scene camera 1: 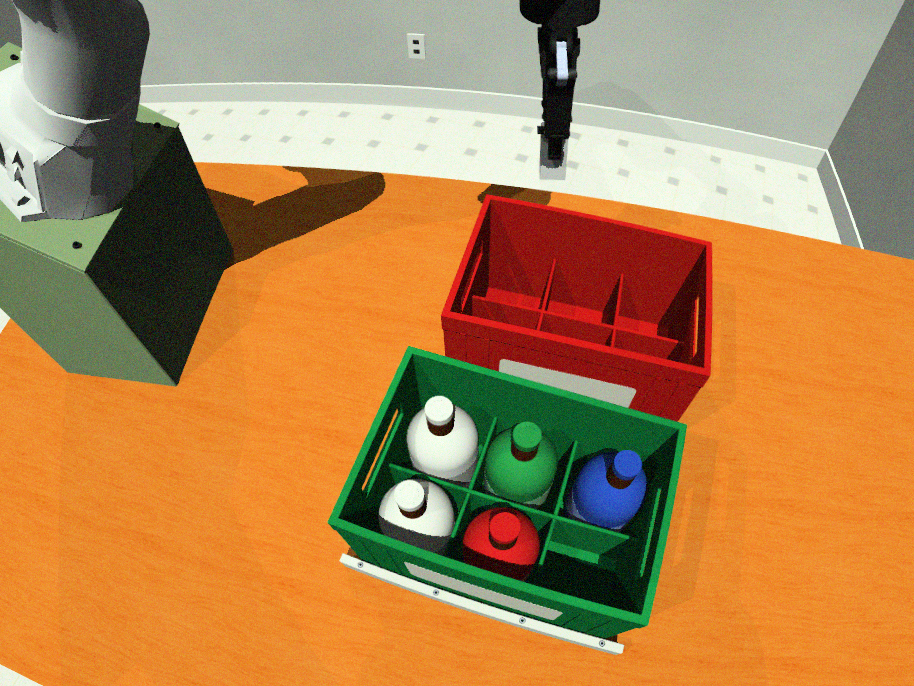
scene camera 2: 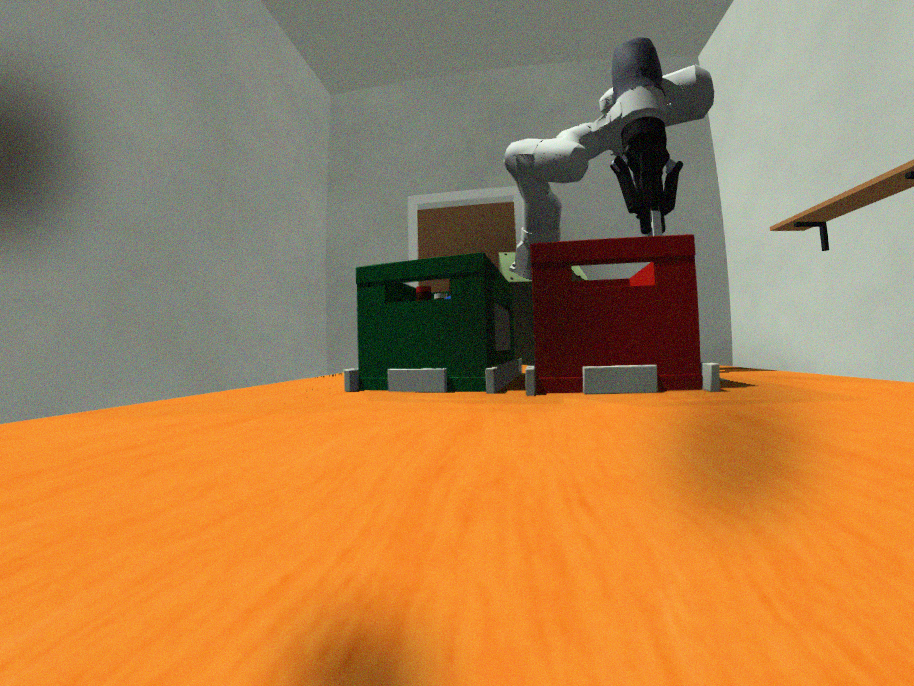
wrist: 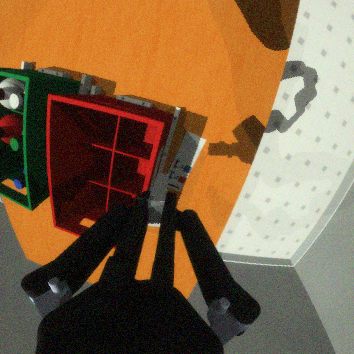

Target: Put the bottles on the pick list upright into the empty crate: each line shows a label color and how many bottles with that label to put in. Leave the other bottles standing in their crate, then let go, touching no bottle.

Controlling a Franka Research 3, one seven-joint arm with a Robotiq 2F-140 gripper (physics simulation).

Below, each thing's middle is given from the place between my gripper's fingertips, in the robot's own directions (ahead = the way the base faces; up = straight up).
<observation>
I see my gripper 200 mm above the pick list (wrist: 191, 144), 40 mm to the right of it and 30 mm short of it. Also, from my hand: blue bottle (scene camera 1: 611, 488): 300 mm to the right, 160 mm ahead, 120 mm below; then red bottle (scene camera 1: 502, 540): 390 mm to the right, 120 mm below, 70 mm ahead; then green bottle (scene camera 1: 521, 462): 300 mm to the right, 120 mm below, 70 mm ahead.
</observation>
